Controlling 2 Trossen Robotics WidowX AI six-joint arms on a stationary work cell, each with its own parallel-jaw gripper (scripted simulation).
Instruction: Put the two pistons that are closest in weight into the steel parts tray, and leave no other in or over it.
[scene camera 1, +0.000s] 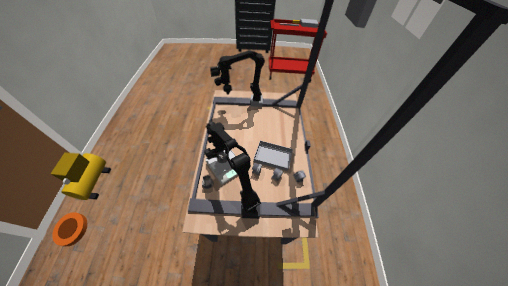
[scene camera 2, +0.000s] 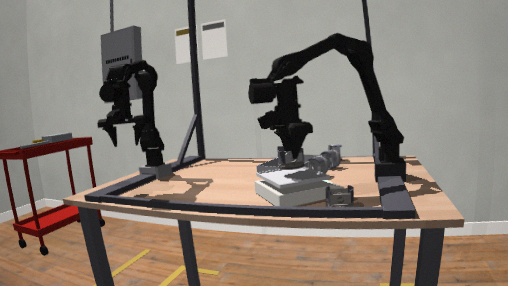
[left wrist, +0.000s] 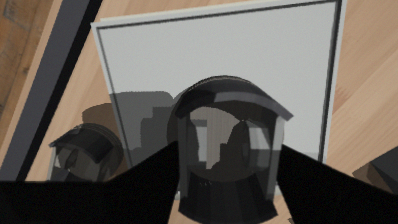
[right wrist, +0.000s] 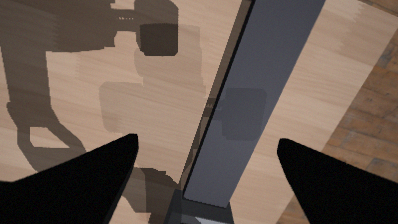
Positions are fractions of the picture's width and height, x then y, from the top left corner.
Scene:
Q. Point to my left gripper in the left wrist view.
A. At 0.57, 0.67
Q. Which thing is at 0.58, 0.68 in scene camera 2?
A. A white scale.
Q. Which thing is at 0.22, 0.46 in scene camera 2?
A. My right gripper.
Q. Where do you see a steel parts tray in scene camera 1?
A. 0.53, 0.54

